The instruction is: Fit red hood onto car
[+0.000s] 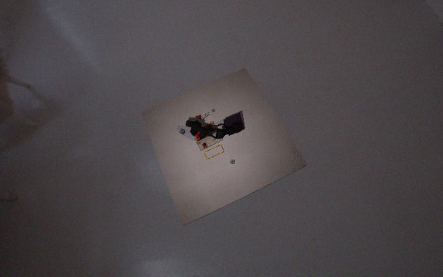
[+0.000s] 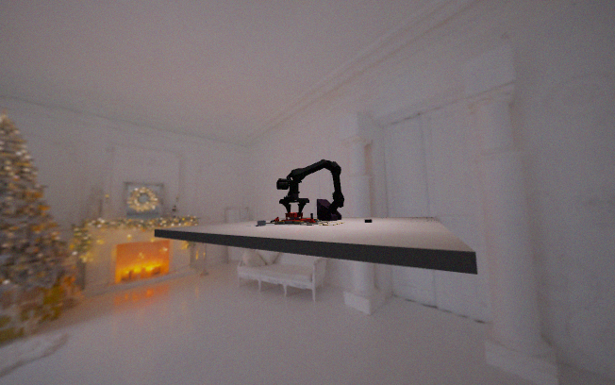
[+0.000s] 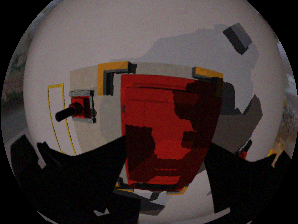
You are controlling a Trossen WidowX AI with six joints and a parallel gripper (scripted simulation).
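Now: gripper tip 10 mm below the red hood. From my gripper tip the other things lie so: jig 40 mm below, 40 mm behind, 30 mm to the left.
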